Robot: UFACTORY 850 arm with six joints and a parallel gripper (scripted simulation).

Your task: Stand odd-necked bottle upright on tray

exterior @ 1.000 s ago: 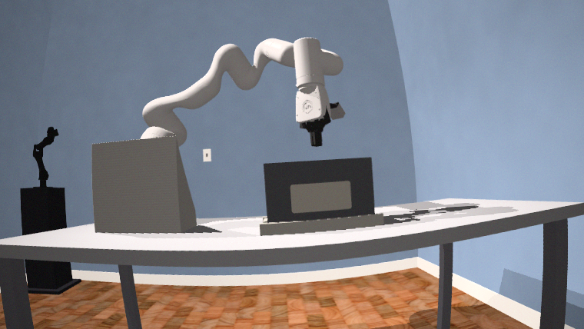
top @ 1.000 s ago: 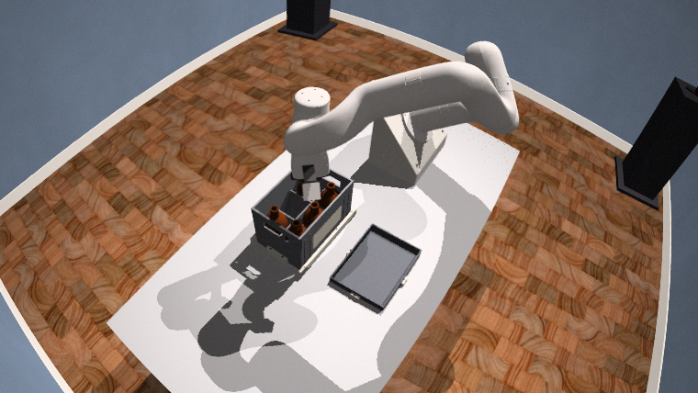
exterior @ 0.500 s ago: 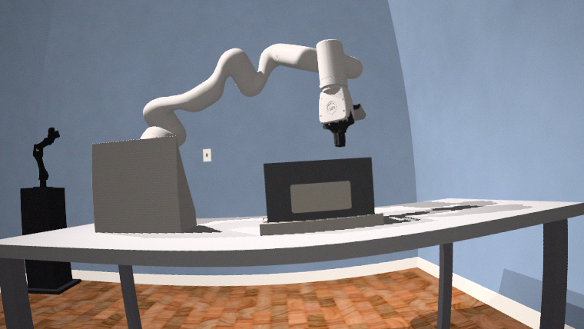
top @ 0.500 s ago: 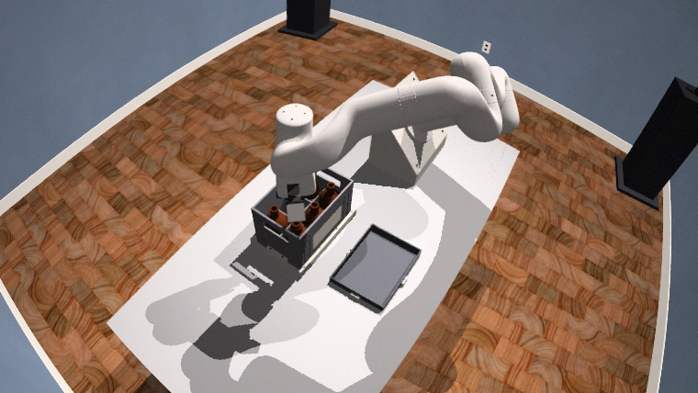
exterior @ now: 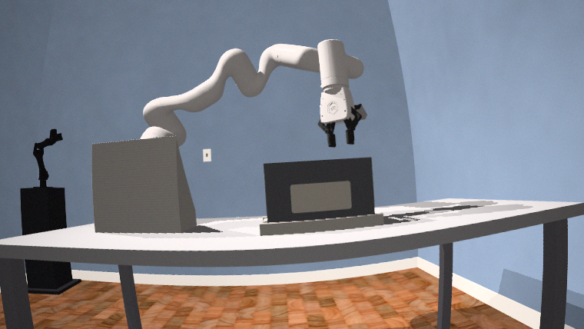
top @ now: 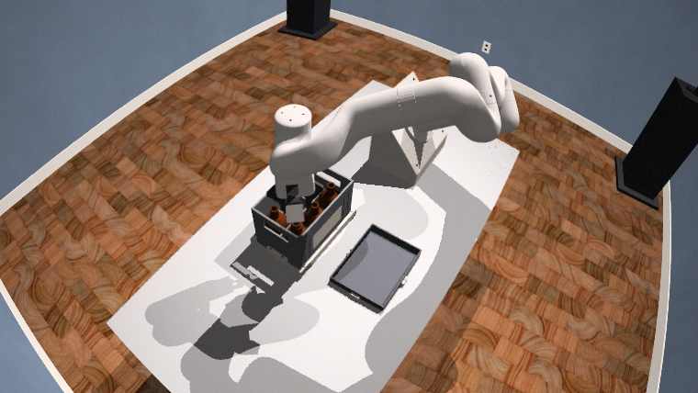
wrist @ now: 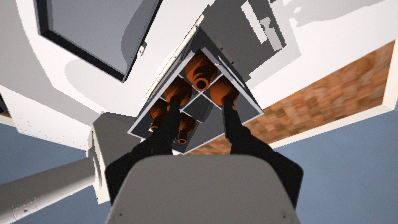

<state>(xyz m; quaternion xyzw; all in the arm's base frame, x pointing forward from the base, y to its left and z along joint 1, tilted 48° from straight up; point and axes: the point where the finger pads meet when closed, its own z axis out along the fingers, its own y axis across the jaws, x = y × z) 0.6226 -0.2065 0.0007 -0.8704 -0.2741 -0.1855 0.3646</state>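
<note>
The bottle is 160 mm below my hand. Round my hand: dark grey crate 90 mm behind, 30 mm to the right, 160 mm below; then dark tray 70 mm behind, 240 mm to the left, 230 mm below.
</note>
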